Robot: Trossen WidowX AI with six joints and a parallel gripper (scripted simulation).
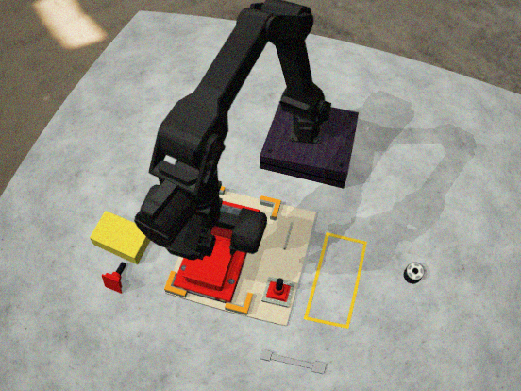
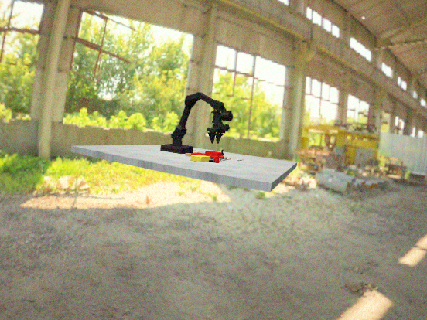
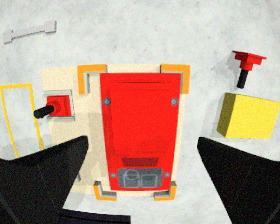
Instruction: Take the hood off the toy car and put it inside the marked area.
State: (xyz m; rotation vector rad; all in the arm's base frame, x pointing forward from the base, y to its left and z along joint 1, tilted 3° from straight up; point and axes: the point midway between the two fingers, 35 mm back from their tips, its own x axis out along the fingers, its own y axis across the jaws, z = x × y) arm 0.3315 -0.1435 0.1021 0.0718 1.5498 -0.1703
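Right now the flat red hood is 70 mm below my gripper tip. Also, from my gripper tip: yellow block: 40 mm behind, 190 mm to the right, 90 mm below.
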